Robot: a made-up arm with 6 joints. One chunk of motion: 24 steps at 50 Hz.
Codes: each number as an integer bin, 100 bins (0 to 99) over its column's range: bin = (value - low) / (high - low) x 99, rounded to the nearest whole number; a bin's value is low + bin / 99 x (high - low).
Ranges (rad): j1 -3.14..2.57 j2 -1.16..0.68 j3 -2.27..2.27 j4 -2..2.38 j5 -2.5..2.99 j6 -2.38..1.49
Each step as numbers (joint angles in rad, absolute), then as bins.
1 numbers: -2.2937 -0.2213 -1.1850 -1.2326 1.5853 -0.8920
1 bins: 15 51 24 17 74 38
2 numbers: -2.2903 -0.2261 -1.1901 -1.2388 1.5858 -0.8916
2 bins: 15 50 24 17 74 38
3 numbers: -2.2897 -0.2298 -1.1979 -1.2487 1.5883 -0.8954
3 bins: 15 50 23 17 74 38
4 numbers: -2.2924 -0.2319 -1.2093 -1.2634 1.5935 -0.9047
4 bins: 15 50 23 17 74 38
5 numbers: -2.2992 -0.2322 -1.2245 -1.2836 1.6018 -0.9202
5 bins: 15 50 23 16 74 37
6 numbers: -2.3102 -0.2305 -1.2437 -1.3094 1.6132 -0.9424
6 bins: 14 50 22 16 74 37
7 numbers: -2.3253 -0.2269 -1.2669 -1.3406 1.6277 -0.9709
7 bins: 14 50 22 15 74 36
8 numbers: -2.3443 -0.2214 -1.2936 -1.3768 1.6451 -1.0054
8 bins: 14 51 21 14 75 35
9 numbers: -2.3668 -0.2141 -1.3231 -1.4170 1.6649 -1.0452
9 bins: 13 51 21 13 75 34
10 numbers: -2.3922 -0.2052 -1.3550 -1.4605 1.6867 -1.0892
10 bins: 13 51 20 12 75 33
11 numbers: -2.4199 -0.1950 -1.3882 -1.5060 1.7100 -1.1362
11 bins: 12 52 19 11 76 32
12 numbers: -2.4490 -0.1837 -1.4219 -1.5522 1.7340 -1.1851
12 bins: 12 53 18 10 76 31
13 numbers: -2.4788 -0.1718 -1.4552 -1.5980 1.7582 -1.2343
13 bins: 11 53 18 9 77 29
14 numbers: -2.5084 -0.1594 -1.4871 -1.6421 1.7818 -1.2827
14 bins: 11 54 17 8 77 28
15 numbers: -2.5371 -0.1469 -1.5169 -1.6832 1.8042 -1.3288
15 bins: 10 55 16 7 78 27
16 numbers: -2.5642 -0.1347 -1.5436 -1.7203 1.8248 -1.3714
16 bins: 10 55 16 6 78 26
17 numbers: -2.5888 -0.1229 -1.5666 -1.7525 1.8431 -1.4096
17 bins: 10 56 15 6 78 25
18 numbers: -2.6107 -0.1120 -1.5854 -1.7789 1.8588 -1.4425
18 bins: 9 56 15 5 79 24
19 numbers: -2.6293 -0.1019 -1.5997 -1.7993 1.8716 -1.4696
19 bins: 9 57 15 5 79 23
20 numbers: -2.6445 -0.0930 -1.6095 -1.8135 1.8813 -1.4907
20 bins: 9 57 14 4 79 23
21 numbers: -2.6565 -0.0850 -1.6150 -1.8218 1.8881 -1.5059
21 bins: 8 58 14 4 79 22
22 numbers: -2.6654 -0.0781 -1.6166 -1.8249 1.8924 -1.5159
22 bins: 8 58 14 4 79 22
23 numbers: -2.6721 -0.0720 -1.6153 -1.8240 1.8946 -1.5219
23 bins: 8 59 14 4 79 22
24 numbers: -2.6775 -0.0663 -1.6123 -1.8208 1.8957 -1.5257
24 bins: 8 59 14 4 79 22
